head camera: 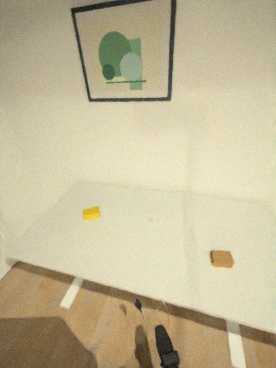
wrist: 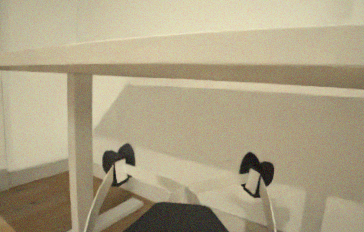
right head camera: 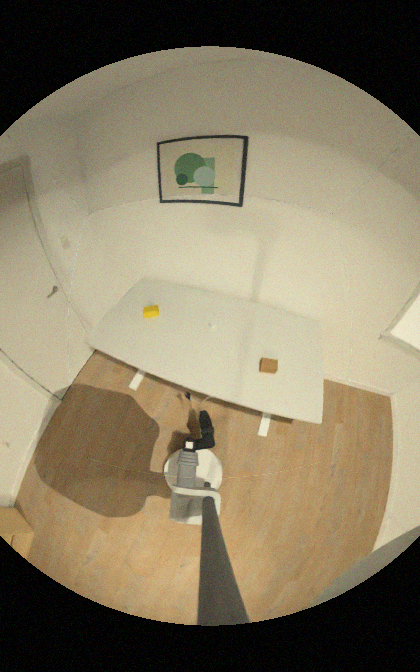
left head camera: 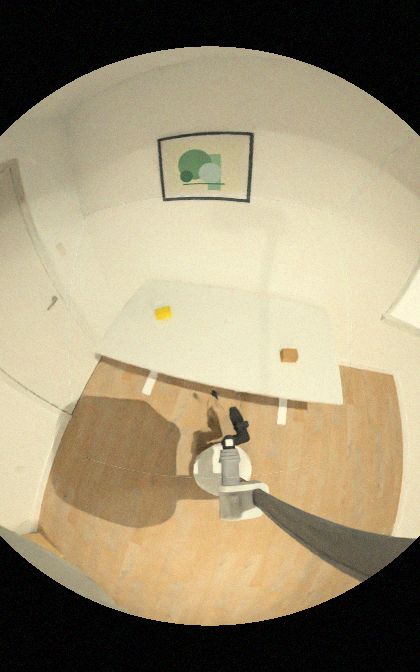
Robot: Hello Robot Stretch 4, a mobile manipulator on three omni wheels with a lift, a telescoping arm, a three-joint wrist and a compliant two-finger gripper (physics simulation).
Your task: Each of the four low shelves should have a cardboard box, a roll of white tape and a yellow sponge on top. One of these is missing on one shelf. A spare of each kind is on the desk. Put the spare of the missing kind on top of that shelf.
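Note:
The desk holds three spares. A yellow sponge lies at its back left. A small white roll of tape lies near the back middle, faint against the white top. A brown cardboard box lies on the right part. My gripper is open and empty, its fingertips wide apart. It is at the desk's front edge, lower than the desk top. One fingertip is unclear in the head view.
A desk leg stands left of the gripper in the wrist view. A wooden corner, apparently of a low shelf, shows at the lower left. A framed picture hangs above the desk. A door is at the left.

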